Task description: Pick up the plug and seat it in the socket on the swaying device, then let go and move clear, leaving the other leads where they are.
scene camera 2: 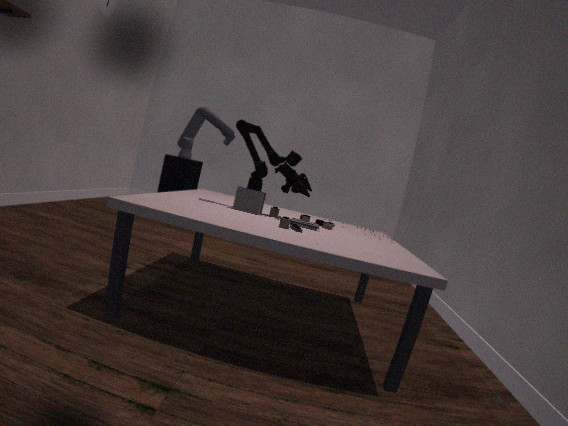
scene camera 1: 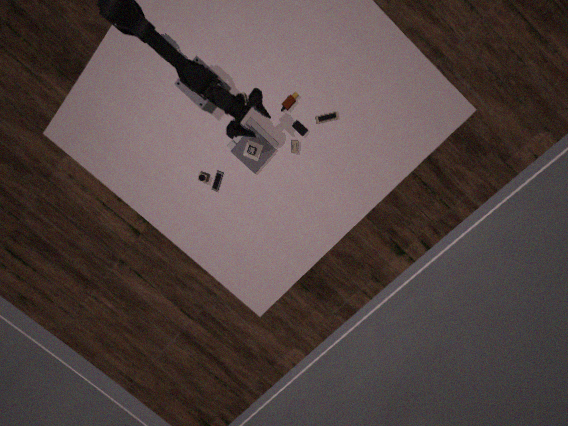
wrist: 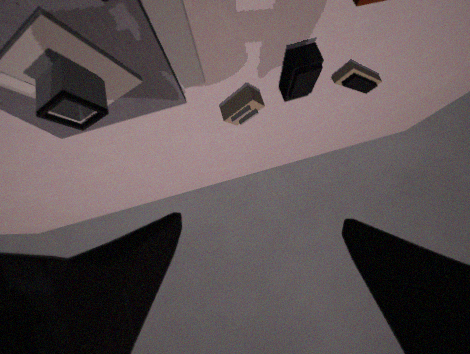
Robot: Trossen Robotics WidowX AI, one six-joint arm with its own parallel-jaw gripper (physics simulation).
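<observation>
An orange plug [scene camera 1: 289,102] with a yellow end and a dark tip lies on the table; its edge [wrist: 369,2] shows at the top of the wrist view. The device [scene camera 1: 268,153] [wrist: 157,95] is a grey plate with a light square. On the square stands the socket [scene camera 1: 252,149] [wrist: 72,85], a grey block with a dark-rimmed opening. My gripper [scene camera 1: 262,126] [scene camera 2: 306,190] [wrist: 261,223] is open and empty. It hangs above the table, over the device's upper side in scene camera 1, with the orange plug to its right.
A black block [scene camera 1: 300,128] [wrist: 302,70], a small beige connector [scene camera 1: 295,146] [wrist: 242,105] and a long beige-and-black one [scene camera 1: 327,117] [wrist: 356,78] lie right of the device. A round-topped piece [scene camera 1: 203,177] and a dark slotted piece [scene camera 1: 217,180] lie left. A grey box [scene camera 2: 249,200] stands at my arm's base.
</observation>
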